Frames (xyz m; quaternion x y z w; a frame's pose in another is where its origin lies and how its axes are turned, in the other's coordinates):
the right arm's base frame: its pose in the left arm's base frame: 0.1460 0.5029 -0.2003 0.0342 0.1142 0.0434 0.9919
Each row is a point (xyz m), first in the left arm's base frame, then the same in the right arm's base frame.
Working: the left arm's base frame: its pose in the right arm's base frame: -0.2337 -0.4728 0.1902 -0.0342 -0.1142 -0.0434 0.9919

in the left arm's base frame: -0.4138 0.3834 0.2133
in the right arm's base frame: -0.6468 -0.0428 0.2803
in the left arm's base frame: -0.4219 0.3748 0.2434
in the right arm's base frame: -0.6622 -0.0484 0.3082
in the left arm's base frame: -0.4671 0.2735 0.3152
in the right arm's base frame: -0.7316 -0.1399 0.3734
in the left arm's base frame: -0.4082 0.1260 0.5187
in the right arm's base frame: -0.7338 -0.2753 0.5932
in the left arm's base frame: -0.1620 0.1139 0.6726
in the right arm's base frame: -0.5305 -0.2946 0.7999
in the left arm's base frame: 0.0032 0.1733 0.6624
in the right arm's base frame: -0.3624 -0.2493 0.8245
